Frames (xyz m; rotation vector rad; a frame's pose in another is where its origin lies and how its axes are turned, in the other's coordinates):
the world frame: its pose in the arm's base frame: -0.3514 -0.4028 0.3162 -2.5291 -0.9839 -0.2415
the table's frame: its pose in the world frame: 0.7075 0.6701 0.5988 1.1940 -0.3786 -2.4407
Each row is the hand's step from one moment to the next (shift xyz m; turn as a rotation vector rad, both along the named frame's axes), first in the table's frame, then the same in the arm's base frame.
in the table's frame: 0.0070 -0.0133 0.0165 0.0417 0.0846 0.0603
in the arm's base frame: -0.0083 -0.0188 -0.0089 -0.0987 0.0466 -0.0248
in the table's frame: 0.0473 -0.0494 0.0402 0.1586 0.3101 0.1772
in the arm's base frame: -0.0349 -0.0712 -0.0033 -0.3427 0.1804 -0.0524
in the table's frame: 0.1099 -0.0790 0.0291 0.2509 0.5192 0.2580
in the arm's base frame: -0.0621 -0.1159 0.0434 -0.5424 0.3172 -0.0654
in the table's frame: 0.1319 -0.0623 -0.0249 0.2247 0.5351 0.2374
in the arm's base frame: -0.0564 -0.0938 0.0996 -0.5190 0.3458 -0.0648
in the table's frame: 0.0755 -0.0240 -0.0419 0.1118 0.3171 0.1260
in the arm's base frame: -0.0225 -0.0358 0.0790 -0.2841 0.2160 -0.0393
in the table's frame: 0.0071 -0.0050 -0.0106 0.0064 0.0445 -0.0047
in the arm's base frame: 0.0026 -0.0041 0.0128 -0.0211 0.0394 0.0069
